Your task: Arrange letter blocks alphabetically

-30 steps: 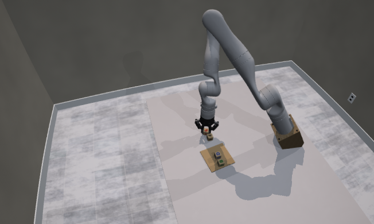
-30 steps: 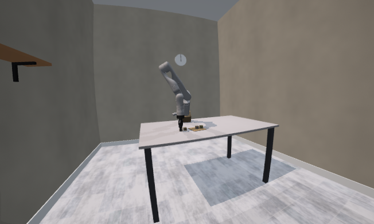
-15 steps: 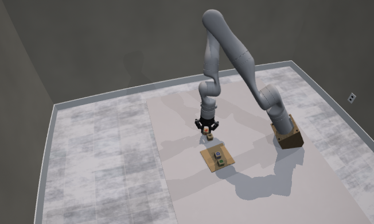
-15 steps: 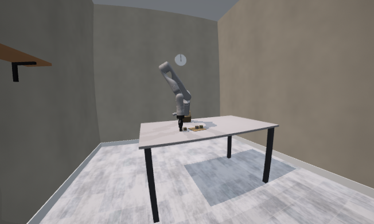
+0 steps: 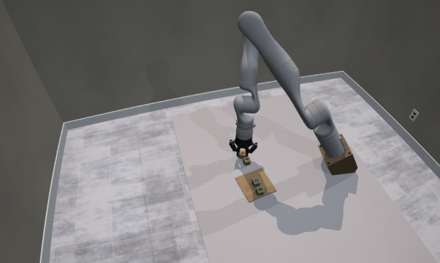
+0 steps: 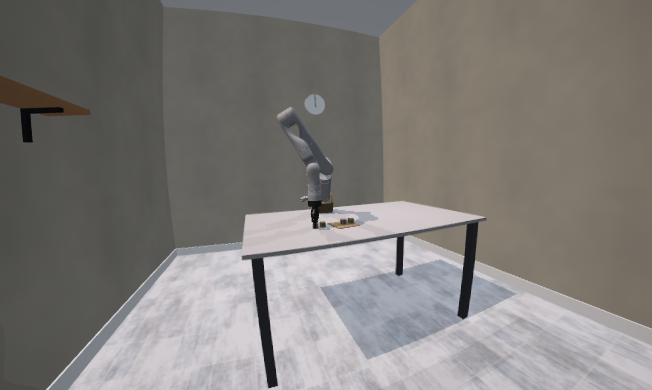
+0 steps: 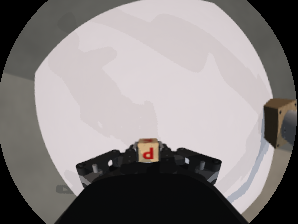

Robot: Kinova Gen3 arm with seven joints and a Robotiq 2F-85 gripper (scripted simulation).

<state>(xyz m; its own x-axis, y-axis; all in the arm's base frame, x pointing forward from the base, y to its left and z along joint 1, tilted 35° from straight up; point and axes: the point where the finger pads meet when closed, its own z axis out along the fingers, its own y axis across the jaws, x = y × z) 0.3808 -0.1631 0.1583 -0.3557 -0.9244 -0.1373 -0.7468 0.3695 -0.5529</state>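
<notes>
Right now the block is 4 cm to the left of my hand and 1 cm behind it. From my hand the other things lie so: tan mat: 17 cm to the left, 2 cm below.
</notes>
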